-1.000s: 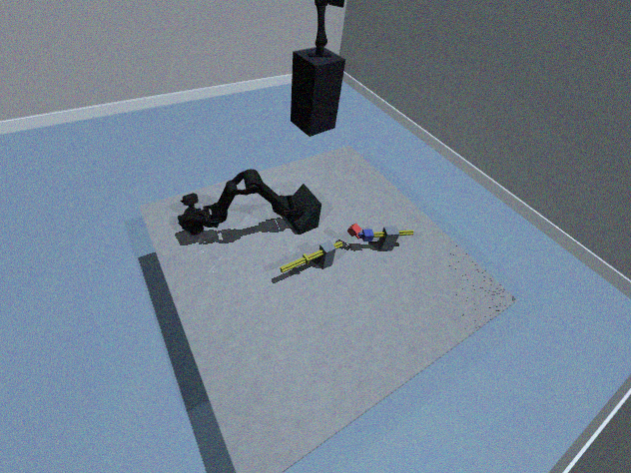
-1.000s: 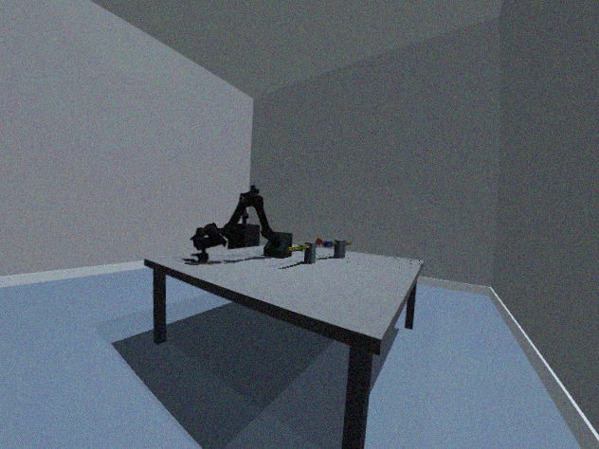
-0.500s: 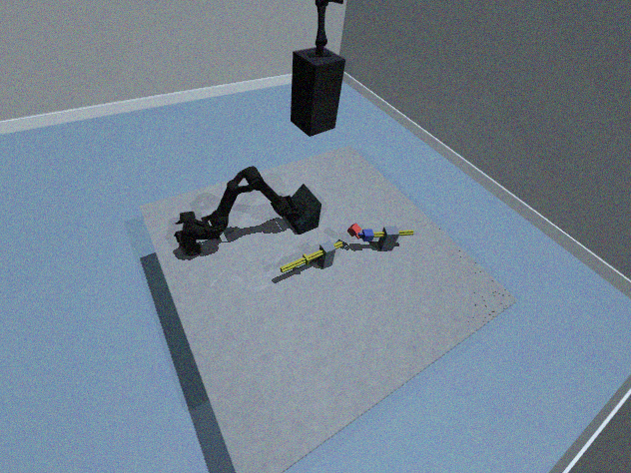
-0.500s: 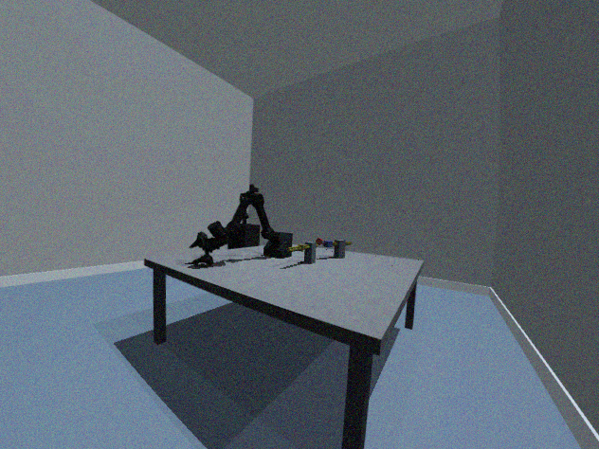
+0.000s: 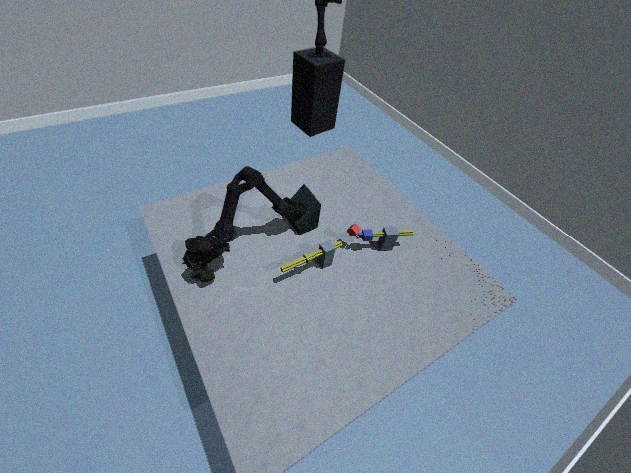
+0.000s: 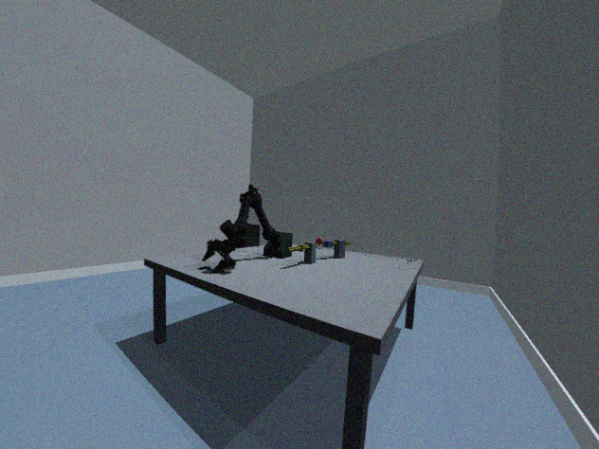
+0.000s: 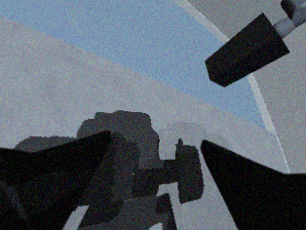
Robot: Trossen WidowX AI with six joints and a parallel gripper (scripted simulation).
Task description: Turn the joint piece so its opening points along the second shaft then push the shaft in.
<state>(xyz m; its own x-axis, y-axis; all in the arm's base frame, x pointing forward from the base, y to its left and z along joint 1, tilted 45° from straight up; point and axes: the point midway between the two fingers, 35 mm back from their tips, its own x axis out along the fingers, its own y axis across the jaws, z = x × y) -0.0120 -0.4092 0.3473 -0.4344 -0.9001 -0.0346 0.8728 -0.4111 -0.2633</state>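
My gripper tip is 28 cm short of the red square joint piece, 68 cm to the right of it and 9 cm below it.
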